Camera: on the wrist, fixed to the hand. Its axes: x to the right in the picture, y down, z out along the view.
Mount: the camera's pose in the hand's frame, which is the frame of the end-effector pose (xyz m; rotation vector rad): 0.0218 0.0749 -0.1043 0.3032 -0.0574 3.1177
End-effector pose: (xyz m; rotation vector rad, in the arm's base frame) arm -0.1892 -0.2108 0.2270 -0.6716 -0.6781 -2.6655
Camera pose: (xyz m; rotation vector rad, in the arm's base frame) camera -0.2156 -0.3311 0.1845 -0.4862 0.2840 0.3606
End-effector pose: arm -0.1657 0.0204 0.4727 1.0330 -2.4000 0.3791
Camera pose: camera -0.1992 0.1030 0.5677 2.3834 1.0456 -0.9154
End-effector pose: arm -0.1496 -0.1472 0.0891 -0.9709 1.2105 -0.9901
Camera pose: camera -0.2454 -0.1533 0.0011 1.3907 0.8970 1.3615
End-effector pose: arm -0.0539 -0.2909 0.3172 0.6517 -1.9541 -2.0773
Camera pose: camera -0.0361 -0.4005 0.3852 -1.4933 -0.6618 0.3708
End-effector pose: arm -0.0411 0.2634 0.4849 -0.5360 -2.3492 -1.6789
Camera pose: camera -0.0352 0.1904 0.5926 -1.8622 0.2825 0.4217
